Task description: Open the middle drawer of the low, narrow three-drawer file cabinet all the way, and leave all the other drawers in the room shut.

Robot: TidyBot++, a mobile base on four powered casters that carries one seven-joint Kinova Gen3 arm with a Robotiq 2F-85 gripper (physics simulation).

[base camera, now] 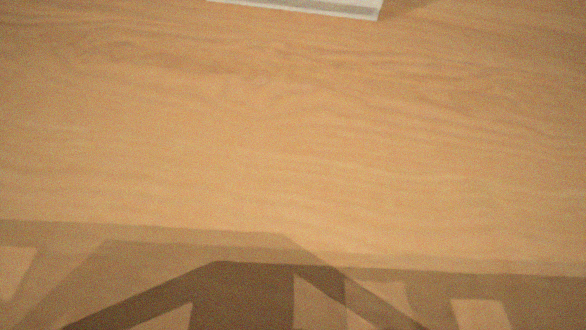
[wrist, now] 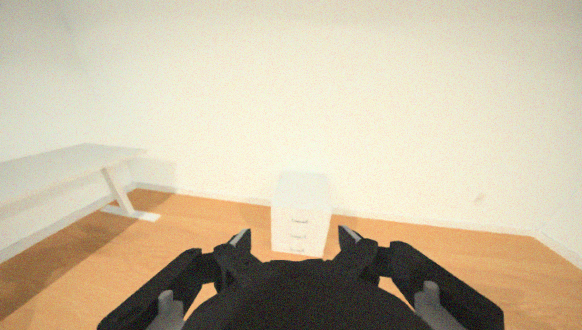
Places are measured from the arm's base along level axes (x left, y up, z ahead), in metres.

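Pixels of known places: gripper, fingertip midpoint: (wrist: 294, 237).
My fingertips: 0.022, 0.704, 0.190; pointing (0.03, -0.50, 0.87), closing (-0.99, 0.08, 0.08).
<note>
Behind a point stands the place of what it marks, as x, y, z.
The low white file cabinet (wrist: 285, 212) {0.078, 0.073, 0.897} (base camera: 310, 6) {-0.072, -0.379, 0.909} stands against the far wall, a little right of centre in the wrist view; its bottom front edge shows at the top of the base camera view. Its front has three drawers with small grey handles, one above another, and all look shut. The middle drawer's handle (wrist: 298, 236) {-0.028, -0.146, 0.887} shows between the fingertips in the wrist view. My gripper (wrist: 294, 237) {0.022, 0.704, 0.190} is open and empty, apart from the cabinet and on the near side of it.
A long white table (wrist: 65, 157) {1.839, 0.324, 1.015} stands along the left wall, with a slanted leg and a flat foot (wrist: 145, 216) on the wooden floor (wrist: 200, 220) {0.977, -0.396, 1.181} (base camera: 300, 125) {-0.047, -0.396, 0.498}. White walls (wrist: 400, 100) {-0.767, 0.825, 1.418} meet at a corner on the right. Dark shadows fall across the near floor in the base camera view.
</note>
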